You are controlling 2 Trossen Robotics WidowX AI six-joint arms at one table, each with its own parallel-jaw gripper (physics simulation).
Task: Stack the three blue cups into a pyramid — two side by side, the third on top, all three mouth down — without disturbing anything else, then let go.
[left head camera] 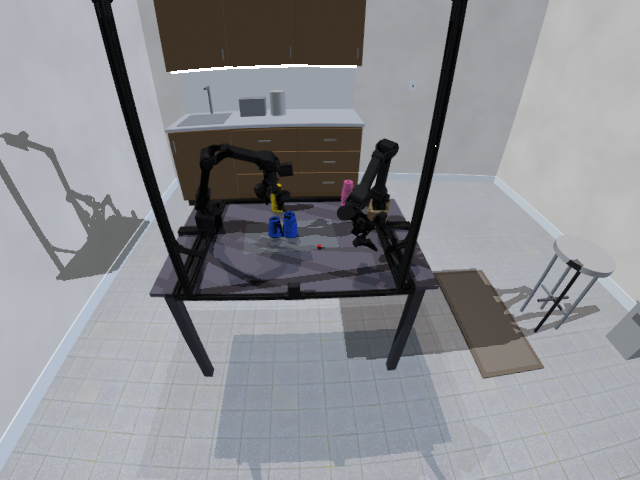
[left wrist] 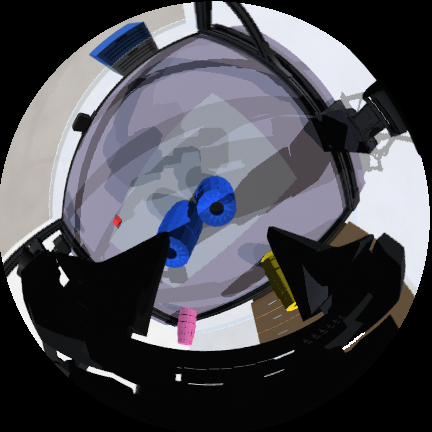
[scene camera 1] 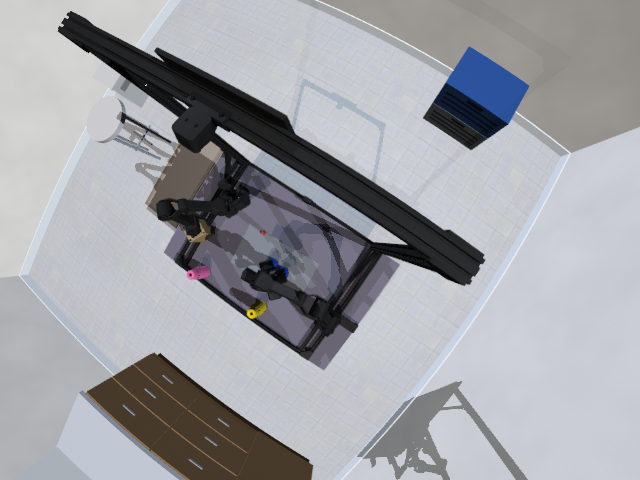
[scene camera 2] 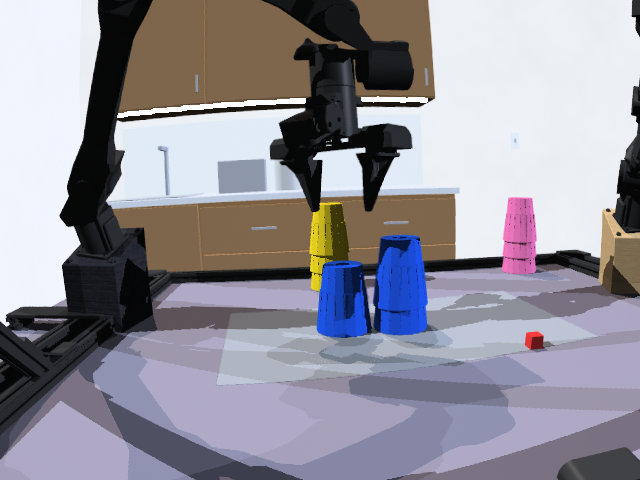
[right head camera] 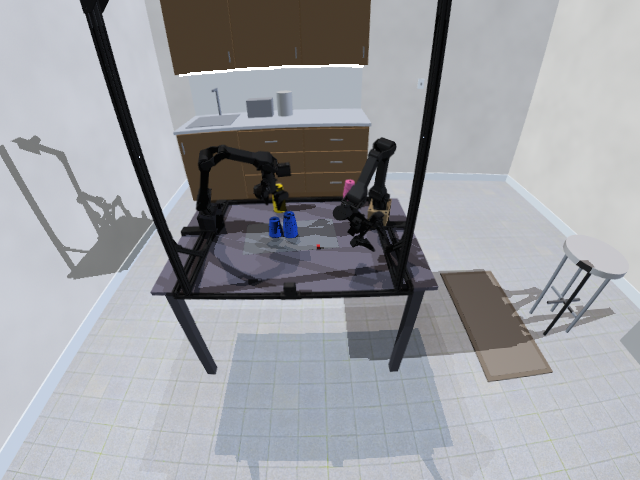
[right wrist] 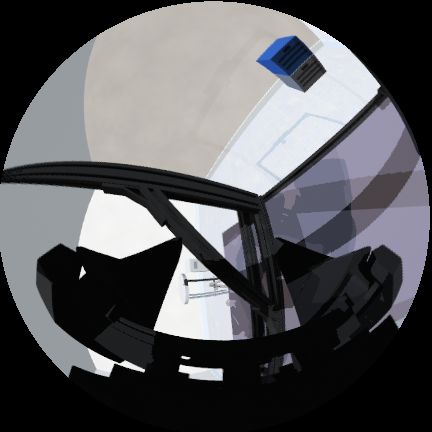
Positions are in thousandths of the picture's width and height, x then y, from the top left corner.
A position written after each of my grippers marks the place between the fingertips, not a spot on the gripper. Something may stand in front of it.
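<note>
A pale mat is visible in scene camera 1 (scene camera 1: 398, 516), scene camera 2 (scene camera 2: 429, 722), the left head camera view (left head camera: 487, 486), the right head camera view (right head camera: 487, 486) and the left wrist view (left wrist: 494, 323). My left gripper is visible in scene camera 2 (scene camera 2: 532, 441) and the left wrist view (left wrist: 508, 543); my right gripper, in the left head camera view (left head camera: 599, 509), the right head camera view (right head camera: 595, 509) and the right wrist view (right wrist: 529, 561).
</note>
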